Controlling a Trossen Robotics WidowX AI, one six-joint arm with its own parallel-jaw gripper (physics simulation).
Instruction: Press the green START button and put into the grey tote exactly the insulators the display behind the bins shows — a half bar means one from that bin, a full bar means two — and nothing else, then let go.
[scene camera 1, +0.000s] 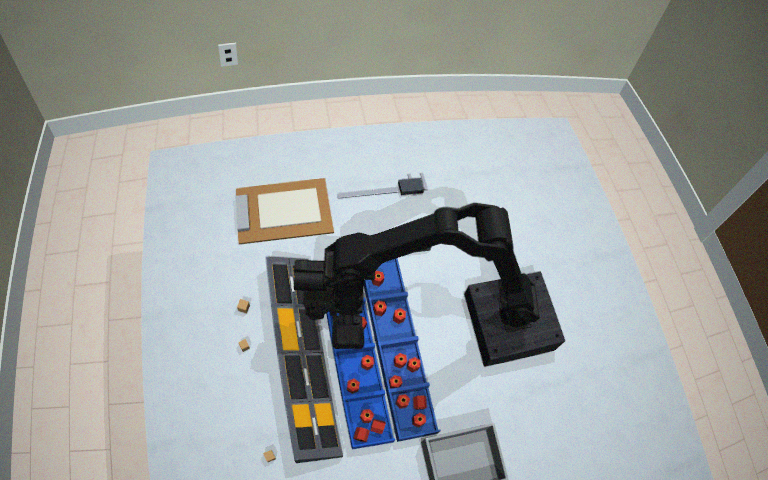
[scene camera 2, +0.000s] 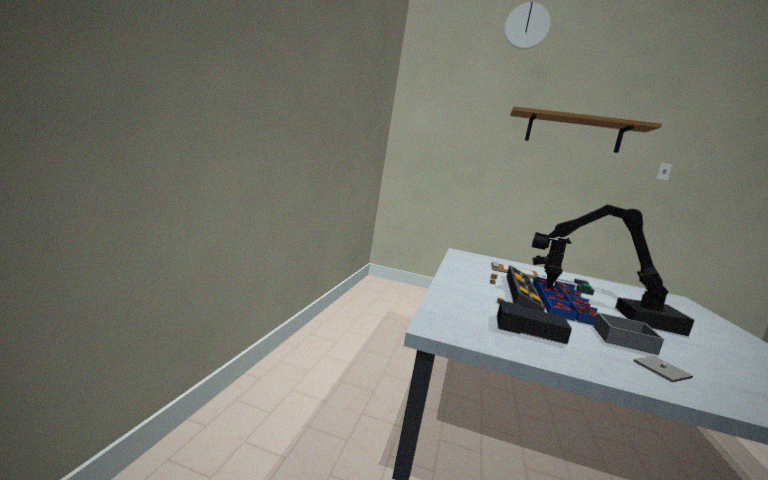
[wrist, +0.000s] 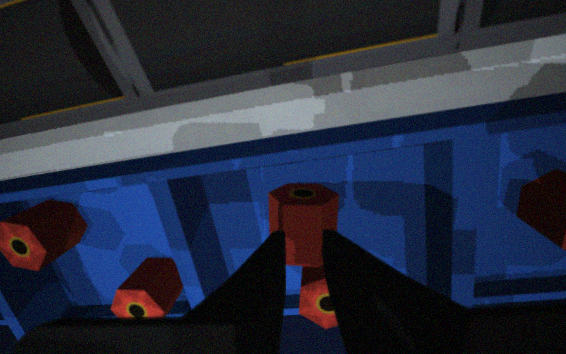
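My gripper (scene camera 2: 551, 284) (wrist: 303, 241) is shut on a red hexagonal insulator (wrist: 304, 212), held upright above the blue bins (scene camera 1: 400, 340) (scene camera 2: 557, 312). Another insulator (wrist: 312, 311) lies in a bin beneath it, partly behind a finger. In scene camera 1 the arm hides the fingertips and some bins. Behind the bins, the display (scene camera 1: 318, 454) (scene camera 2: 524, 287) shows one full yellow bar (scene camera 1: 287, 329) and two half bars, the left one (scene camera 1: 301, 415) and the right one (scene camera 1: 323, 414); the arm covers part of its far end. The grey tote (scene camera 1: 498, 452) (scene camera 2: 623, 339) is cut off in scene camera 1. A small green-topped box (scene camera 2: 585, 286) stands beyond the bins.
A clipboard (scene camera 1: 288, 208) and caliper (scene camera 1: 411, 185) lie at the back. Small wooden cubes (scene camera 1: 243, 305) (scene camera 1: 244, 344) (scene camera 1: 269, 455) lie left of the display. A long black box (scene camera 2: 532, 322) and a flat plate (scene camera 2: 671, 370) are near the table's front edge.
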